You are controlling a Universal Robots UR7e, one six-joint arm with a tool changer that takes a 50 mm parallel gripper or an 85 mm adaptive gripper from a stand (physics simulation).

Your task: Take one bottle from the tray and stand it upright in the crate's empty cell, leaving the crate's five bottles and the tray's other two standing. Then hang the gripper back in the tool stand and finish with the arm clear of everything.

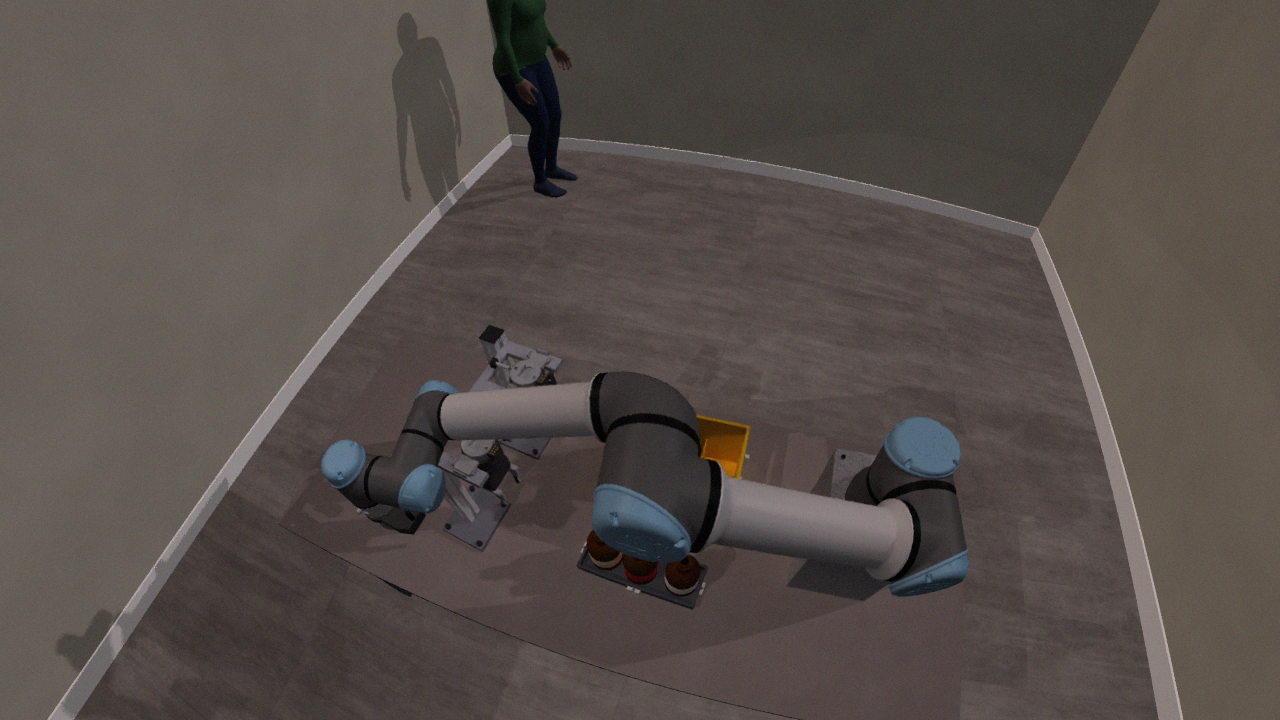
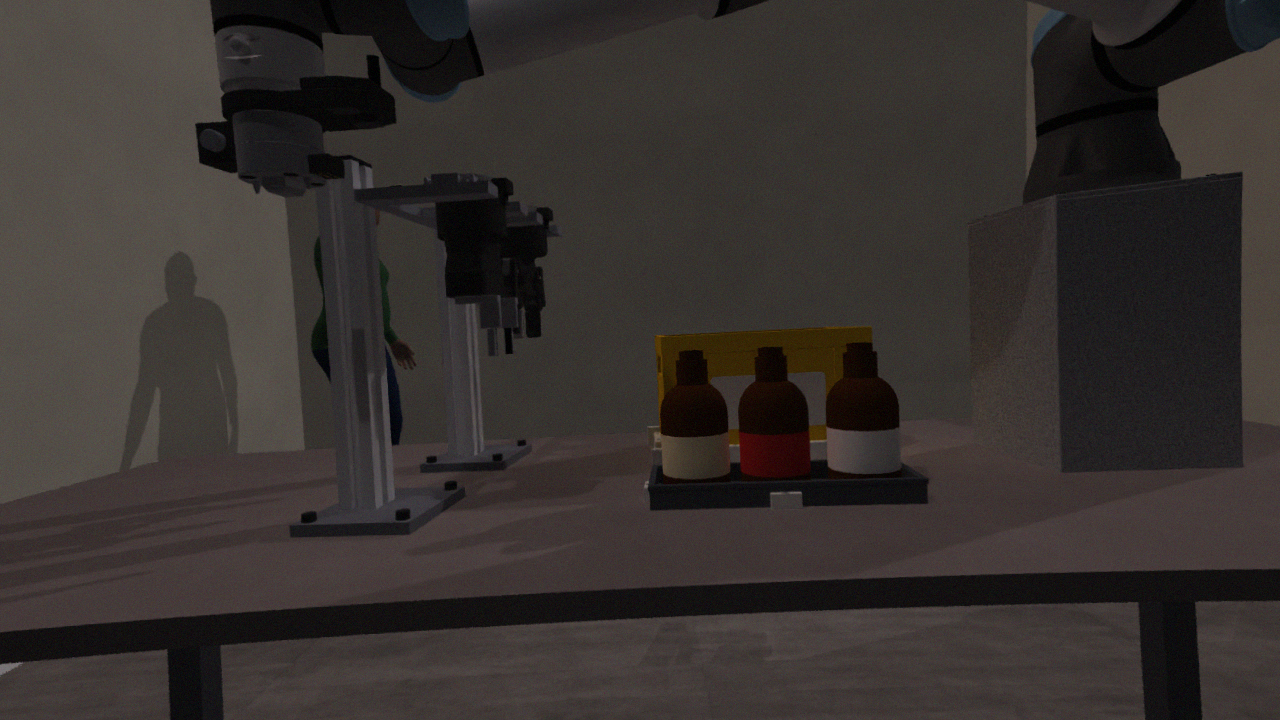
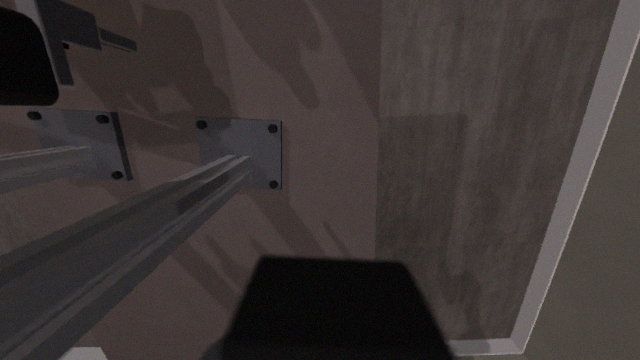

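Pixels of known places: end effector, tool point: (image 2: pixel 284 180); arm's base, origin of the base link: (image 2: pixel 1097 197).
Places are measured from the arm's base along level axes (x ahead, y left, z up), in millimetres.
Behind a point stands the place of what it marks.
The arm's bare tool flange (image 2: pixel 281 183) @(x 850, y 307, z -2 mm) carries no gripper; it is beside the top of the near tool-stand post (image 2: pixel 347 358) @(x 876, y 160, z -149 mm). One gripper (image 2: pixel 499 344) hangs from the near bracket, another from the rear stand post (image 2: pixel 463 385) @(x 835, y -109, z -203 mm). Their finger opening is unclear. The dark tray (image 1: pixel 664 593) @(x 362, y 180, z -313 mm) (image 2: pixel 859 494) @(x 357, y 194, z -308 mm) holds three upright brown bottles: a cream-label bottle (image 1: pixel 604 550) @(x 502, y 155, z -202 mm) (image 2: pixel 695 456) @(x 516, y 169, z -268 mm), a red-label bottle (image 1: pixel 640 569) @(x 418, y 170, z -209 mm) (image 2: pixel 774 454) @(x 436, y 177, z -268 mm) and a white-label bottle (image 1: pixel 682 574) @(x 332, y 159, z -196 mm) (image 2: pixel 862 449) @(x 347, y 176, z -267 mm). The yellow crate (image 1: pixel 742 443) @(x 284, y -191, z -212 mm) (image 2: pixel 733 343) @(x 450, y -6, z -157 mm) stands behind them, partly hidden by the arm; its bottles and empty cell are hidden.
The arm's elbow (image 1: pixel 648 429) @(x 399, y 159, z 335 mm) hangs over the tray and crate area. A grey pedestal (image 2: pixel 1145 331) @(x 9, y 88, z -164 mm) stands at the right under the arm's base. A person (image 1: pixel 528 53) in green stands near the far wall. The near stand's base plate (image 1: pixel 478 519) @(x 839, y 157, z -307 mm) (image 3: pixel 215 135) @(x 815, y 115, z -307 mm) is bolted to the table.
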